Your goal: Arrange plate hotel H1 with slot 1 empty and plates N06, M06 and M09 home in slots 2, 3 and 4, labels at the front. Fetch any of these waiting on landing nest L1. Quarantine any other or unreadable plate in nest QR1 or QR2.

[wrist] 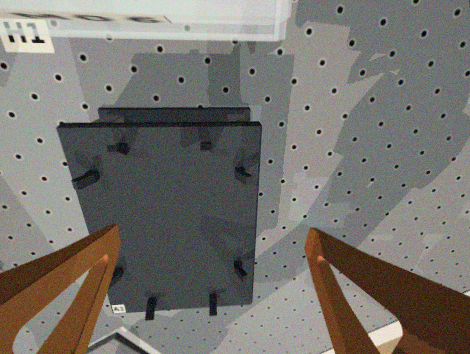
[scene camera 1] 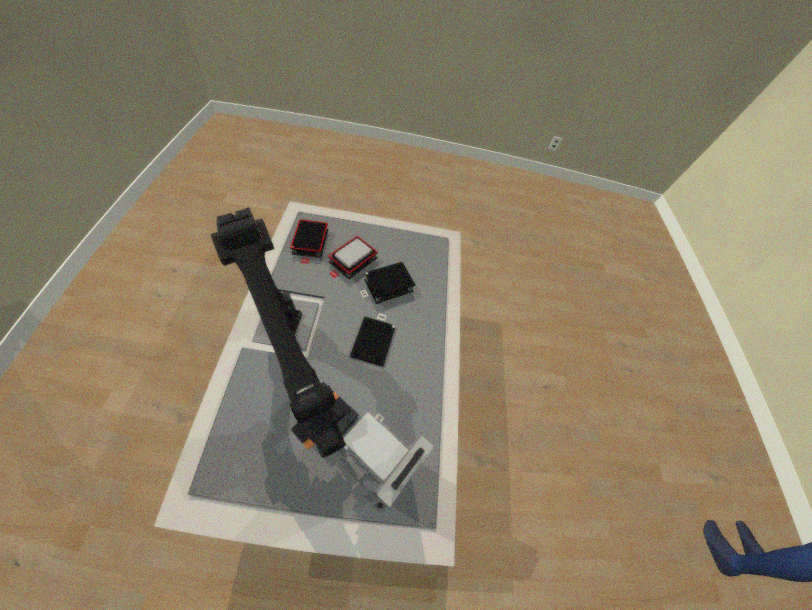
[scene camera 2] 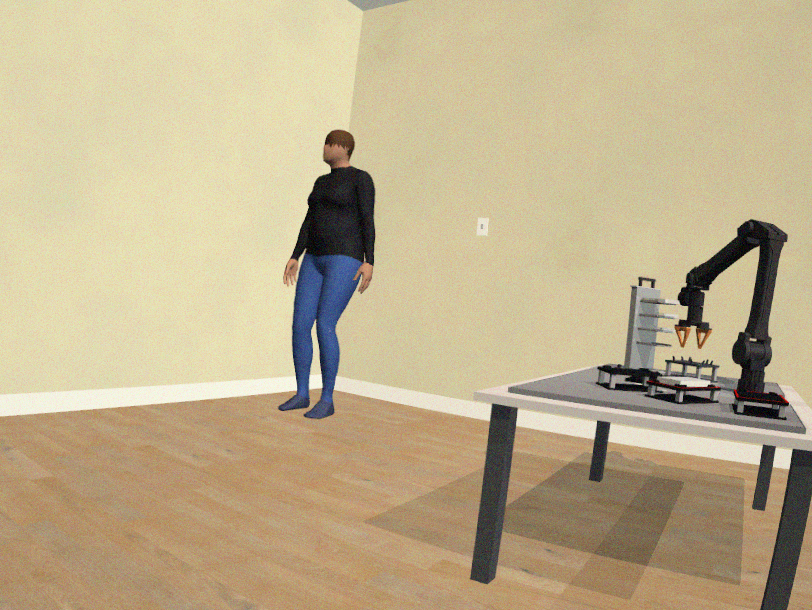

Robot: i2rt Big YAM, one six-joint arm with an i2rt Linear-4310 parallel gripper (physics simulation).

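Places are measured from the arm's base along level axes (x right, y ahead, z up), in millimetres.
Pixels of known places: gripper, between the fingertips: [wrist: 217, 236] [scene camera 2: 691, 348].
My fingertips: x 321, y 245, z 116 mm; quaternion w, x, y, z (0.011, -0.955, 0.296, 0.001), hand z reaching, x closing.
Ahead of a thing's pixels: the offset from my fingertips to its top centre. "pt": to the spot under its first point.
Hotel H1 [scene camera 1: 424, 446] [scene camera 2: 644, 354] stands at the table's far end in the scene camera 2 view. Pale plates show at its three upper levels; the lowest shelf {pt dx -9, dy +143, dz -1 mm} [scene camera 2: 653, 344] looks bare. The top plate [scene camera 1: 375, 446] [scene camera 2: 659, 302] [wrist: 225, 14] has a foreshortened front label that I cannot read surely. My gripper [scene camera 2: 693, 345] [wrist: 217, 236] is open and empty, beside the hotel and above a dark pegged stand [scene camera 2: 691, 365] [wrist: 175, 200], which is bare. A pale plate {dx -668, dy -85, dz -55 mm} [scene camera 1: 353, 252] [scene camera 2: 682, 380] lies on one red-edged nest; the other red-edged nest {dx -717, dy -284, dz -63 mm} [scene camera 1: 309, 236] [scene camera 2: 761, 398] is bare.
Two black nests {pt dx -560, dy +84, dz -60 mm} [scene camera 1: 389, 282] {pt dx -321, dy +72, dz -97 mm} [scene camera 1: 372, 341] without plates stand between the red-edged nests and the hotel; their labels are too small to read. A pale frame {pt dx -337, dy -137, dz -109 mm} [scene camera 1: 315, 326] lies by the arm base. A person [scene camera 2: 338, 216] stands away from the table.
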